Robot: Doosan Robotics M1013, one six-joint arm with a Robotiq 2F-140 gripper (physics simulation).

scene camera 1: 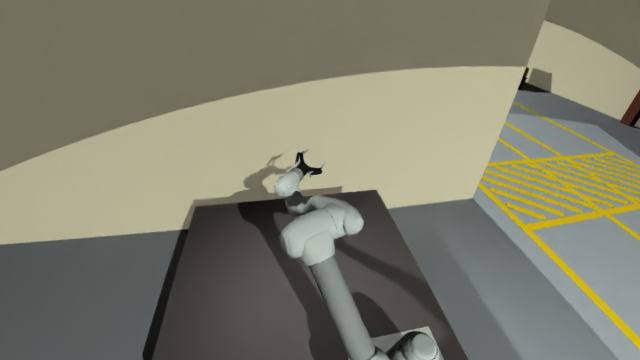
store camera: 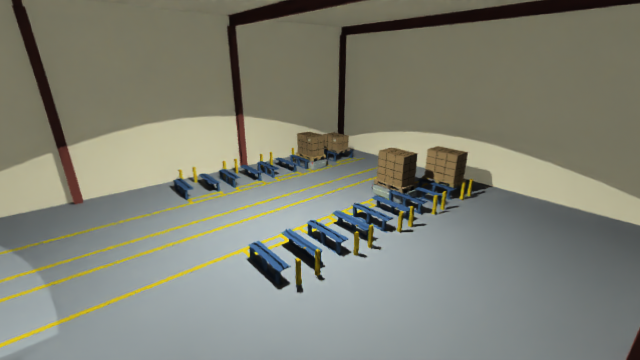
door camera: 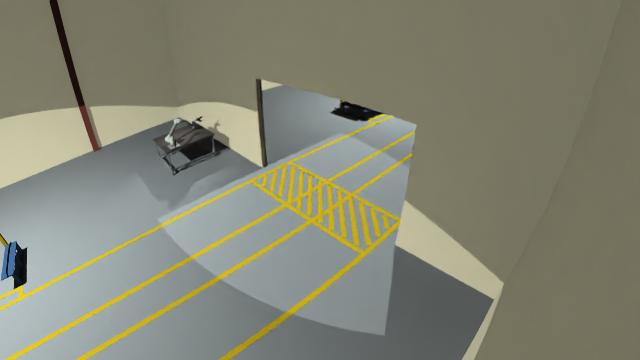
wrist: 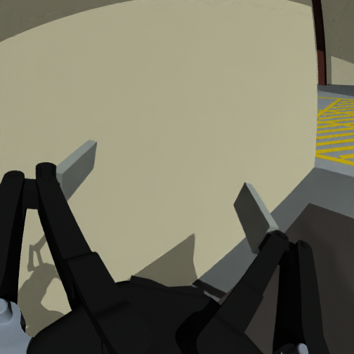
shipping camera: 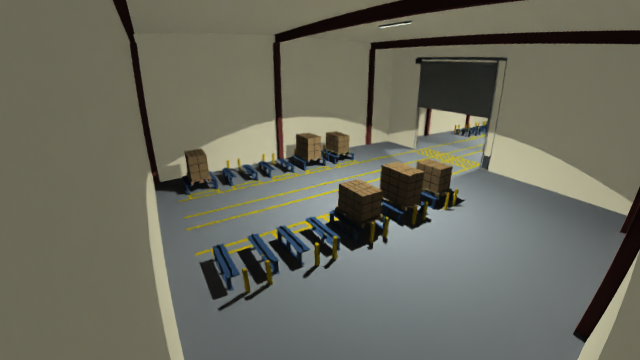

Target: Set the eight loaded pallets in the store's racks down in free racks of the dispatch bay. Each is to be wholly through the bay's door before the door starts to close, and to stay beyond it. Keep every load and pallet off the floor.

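Pixels of known places: gripper, fingertip midpoint: (scene camera 1: 315, 157) (door camera: 203, 118); arm's base, link origin: (door camera: 173, 145).
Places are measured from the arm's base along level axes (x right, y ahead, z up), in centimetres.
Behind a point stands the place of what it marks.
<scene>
In the store camera view, loaded pallets (store camera: 311, 145) {x 538.6, y -1070.0, z 28.4 cm} (store camera: 337, 142) {x 544.5, y -1241.0, z 12.2 cm} stand at the far end of the left rack row, the nearer above a pale low carrier (store camera: 317, 164) {x 520.0, y -1087.5, z -56.6 cm}. At the right row's far end, one loaded pallet (store camera: 396, 168) {x 94.7, y -1035.6, z 36.5 cm} sits on another carrier (store camera: 381, 191) {x 140.9, y -1028.8, z -55.9 cm}, shifted toward the aisle; another (store camera: 446, 166) {x 3.0, y -1199.2, z 27.7 cm} stands in its rack. In the shipping camera view, loads stand in the left row (shipping camera: 196, 165) {x 740.7, y 1350.4, z 30.2 cm} (shipping camera: 308, 146) {x 702.9, y 864.4, z 30.3 cm} (shipping camera: 337, 143) {x 697.5, y 697.9, z 20.4 cm} and right row (shipping camera: 360, 201) {x 157.6, y 1080.9, z 30.7 cm} (shipping camera: 401, 184) {x 155.3, y 912.5, z 37.1 cm} (shipping camera: 434, 176) {x 144.9, y 741.3, z 26.7 cm}. The door (shipping camera: 457, 87) {x 390.7, y 165.7, z 302.7 cm} hangs partly lowered, with an opening below. My gripper (wrist: 169, 175) (scene camera 1: 314, 160) {x -12.0, y 121.1, z 36.8 cm} is open and empty, above the table's far edge.
Blue racks without loads stand in the dispatch bay (shipping camera: 225, 260) {x 222.0, y 1427.2, z -40.3 cm} and store (store camera: 268, 256) {x 72.7, y -509.9, z -40.4 cm}. Yellow posts (shipping camera: 246, 280) (store camera: 298, 272) stand behind them. A hatched floor zone (door camera: 327, 205) {x 441.5, y 148.2, z -75.2 cm} lies at the doorway. The arm's table (scene camera 1: 240, 300) {x -68.4, y 50.4, z -0.3 cm} (door camera: 187, 137) {x -12.5, y 54.8, z -0.2 cm} stands near the wall beside it.
</scene>
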